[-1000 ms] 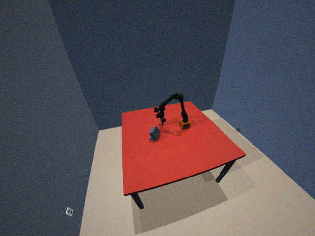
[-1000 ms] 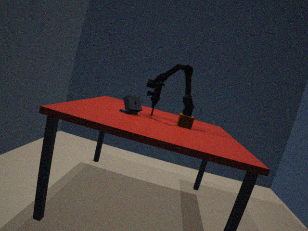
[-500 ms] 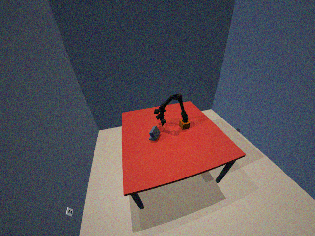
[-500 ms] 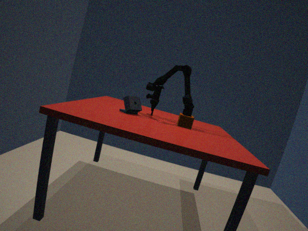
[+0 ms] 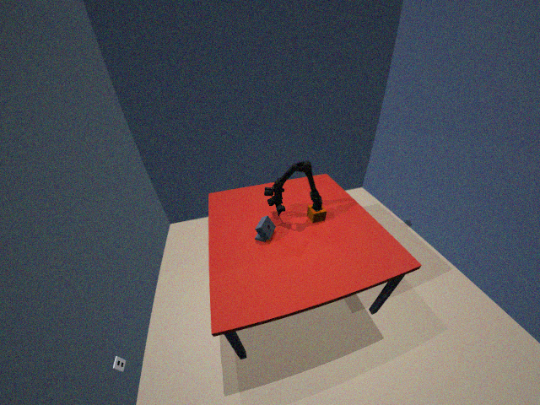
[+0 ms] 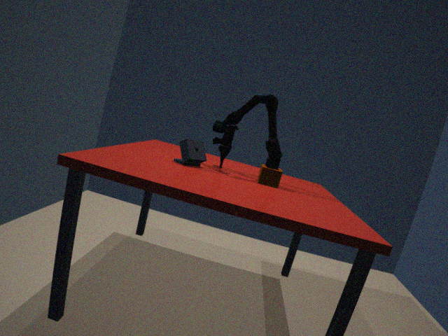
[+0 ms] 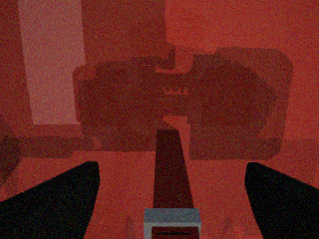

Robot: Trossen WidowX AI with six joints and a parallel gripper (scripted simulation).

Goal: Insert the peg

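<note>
The red peg is 2 cm above my gripper tip. The rest, counted from my gripper tip: sloped panel 18 cm ahead, 16 cm to the left, 3 cm above; then hole 17 cm ahead, 17 cm to the left, 5 cm above.
</note>
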